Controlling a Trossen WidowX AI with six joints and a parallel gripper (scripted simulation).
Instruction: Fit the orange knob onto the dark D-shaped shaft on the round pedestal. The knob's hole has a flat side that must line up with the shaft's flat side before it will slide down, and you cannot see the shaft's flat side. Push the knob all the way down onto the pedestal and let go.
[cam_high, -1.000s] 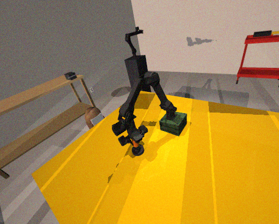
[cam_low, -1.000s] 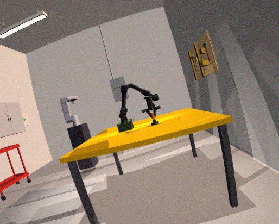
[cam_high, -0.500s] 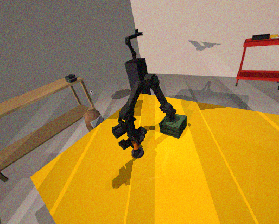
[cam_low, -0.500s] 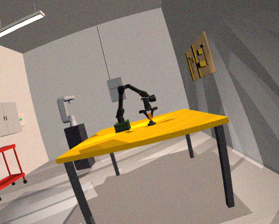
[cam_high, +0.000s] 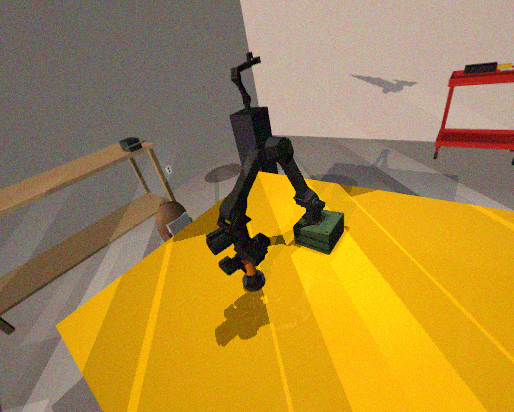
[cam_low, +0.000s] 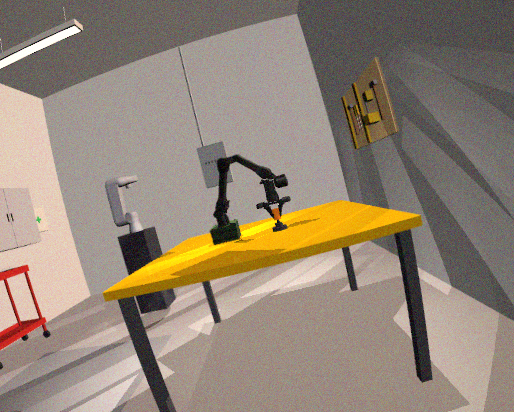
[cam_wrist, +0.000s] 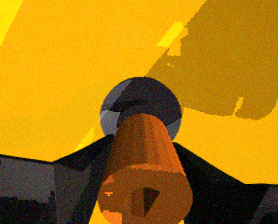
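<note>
Now: the orange knob 20 mm above my gripper tip. Also, from my gripper tip: pedestal (40 mm below).
</note>
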